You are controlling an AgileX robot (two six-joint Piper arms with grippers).
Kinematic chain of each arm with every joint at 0, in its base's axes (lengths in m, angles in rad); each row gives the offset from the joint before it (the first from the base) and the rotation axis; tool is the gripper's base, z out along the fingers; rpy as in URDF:
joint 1: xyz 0 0 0.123 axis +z
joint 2: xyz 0 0 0 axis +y
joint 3: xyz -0.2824 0 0.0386 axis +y
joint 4: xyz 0.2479 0 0.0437 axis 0.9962 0 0.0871
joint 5: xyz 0 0 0 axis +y
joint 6: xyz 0.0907 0 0.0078 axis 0.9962 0 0.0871
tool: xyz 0 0 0 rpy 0 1.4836 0
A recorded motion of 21 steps. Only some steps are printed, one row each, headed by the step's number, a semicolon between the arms.
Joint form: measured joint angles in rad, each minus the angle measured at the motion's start. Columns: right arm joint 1, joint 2, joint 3, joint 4, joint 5, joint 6; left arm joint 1, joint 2, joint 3, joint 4, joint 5, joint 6.
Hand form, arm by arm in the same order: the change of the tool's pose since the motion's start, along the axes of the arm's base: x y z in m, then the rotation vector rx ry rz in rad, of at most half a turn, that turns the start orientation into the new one. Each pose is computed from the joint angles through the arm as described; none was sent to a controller.
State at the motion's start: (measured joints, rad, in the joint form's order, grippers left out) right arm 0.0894 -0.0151 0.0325 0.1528 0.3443 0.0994; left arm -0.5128 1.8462 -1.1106 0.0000 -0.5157 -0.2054
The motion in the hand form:
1: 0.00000 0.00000 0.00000 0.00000 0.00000 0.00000; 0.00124 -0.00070 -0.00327 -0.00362 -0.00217 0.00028
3: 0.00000 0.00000 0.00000 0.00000 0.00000 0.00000; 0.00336 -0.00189 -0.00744 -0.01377 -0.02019 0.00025
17: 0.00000 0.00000 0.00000 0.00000 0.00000 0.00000; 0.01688 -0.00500 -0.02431 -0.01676 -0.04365 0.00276
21: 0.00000 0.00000 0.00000 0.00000 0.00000 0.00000; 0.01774 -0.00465 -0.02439 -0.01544 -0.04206 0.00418
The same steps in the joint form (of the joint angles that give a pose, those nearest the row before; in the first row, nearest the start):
1: 0.0000 0.0000 0.0000 0.0000 0.0000 0.0000; 0.0000 0.0110 0.0000 0.0000 -0.0147 -0.0021
3: 0.0000 0.0000 0.0000 0.0000 0.0000 0.0000; 0.0000 0.0293 0.0000 0.0000 -0.0537 -0.0021
17: 0.0000 0.0000 0.0000 0.0000 0.0000 0.0000; 0.0105 0.1057 -0.0335 0.0118 -0.1185 -0.0021
21: 0.0000 0.0000 0.0000 0.0000 0.0000 0.0000; 0.0122 0.1072 -0.0366 0.0122 -0.1149 -0.0021

